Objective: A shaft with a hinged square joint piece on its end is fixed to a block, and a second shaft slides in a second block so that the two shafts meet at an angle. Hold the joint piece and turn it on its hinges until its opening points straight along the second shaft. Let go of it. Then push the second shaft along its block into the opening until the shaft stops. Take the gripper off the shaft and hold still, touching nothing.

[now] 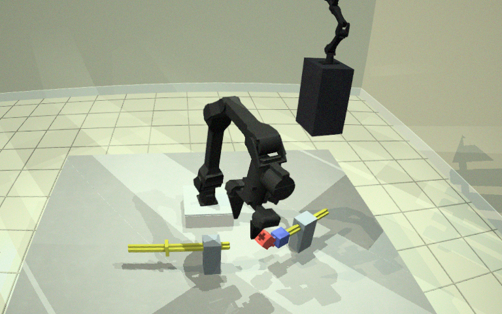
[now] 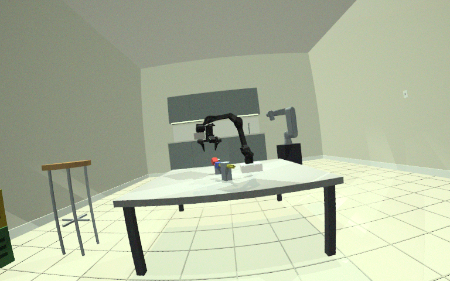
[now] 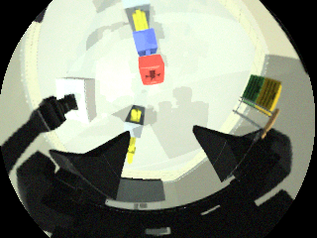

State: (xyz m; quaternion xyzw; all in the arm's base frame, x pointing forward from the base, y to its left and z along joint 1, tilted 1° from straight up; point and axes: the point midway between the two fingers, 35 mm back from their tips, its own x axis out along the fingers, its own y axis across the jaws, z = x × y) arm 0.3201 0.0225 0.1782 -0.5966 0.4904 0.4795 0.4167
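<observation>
My gripper tip is 8 cm to the right of the red square joint piece, 8 cm above it and 2 cm past it.
</observation>
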